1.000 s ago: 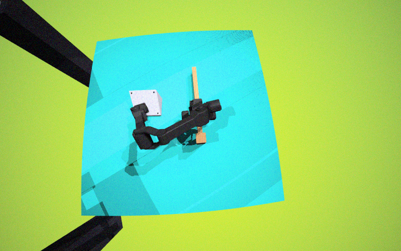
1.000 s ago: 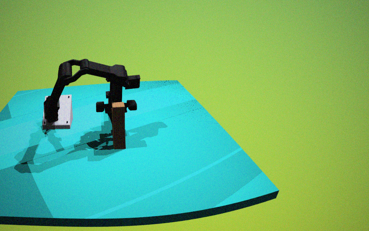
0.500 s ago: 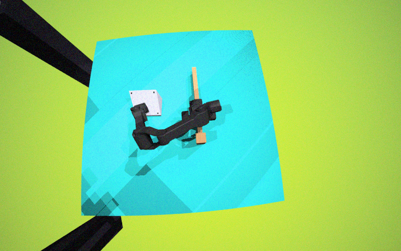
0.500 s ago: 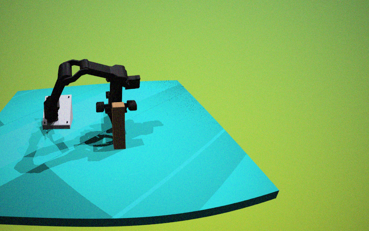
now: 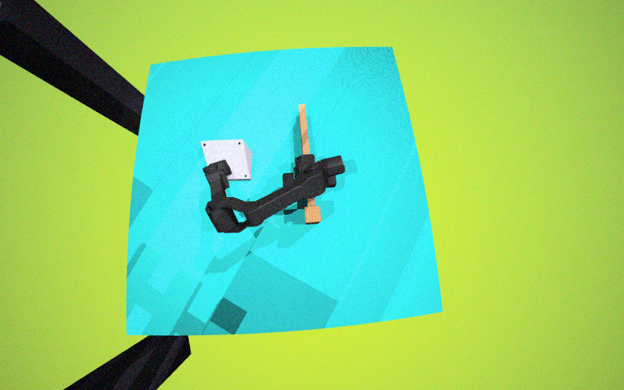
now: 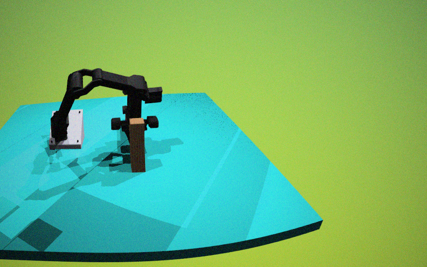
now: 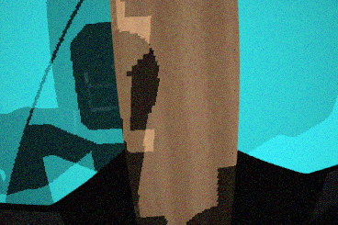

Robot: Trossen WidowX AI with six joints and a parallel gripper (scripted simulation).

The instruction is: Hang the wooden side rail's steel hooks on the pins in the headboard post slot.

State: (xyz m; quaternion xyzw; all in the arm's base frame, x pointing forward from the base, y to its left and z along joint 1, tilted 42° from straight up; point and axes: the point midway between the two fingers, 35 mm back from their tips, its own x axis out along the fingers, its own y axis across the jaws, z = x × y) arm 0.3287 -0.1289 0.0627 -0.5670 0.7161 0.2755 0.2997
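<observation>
Now: gripper tip 2 cm past the headboard post, 12 cm to the left of it and 4 cm below it.
</observation>
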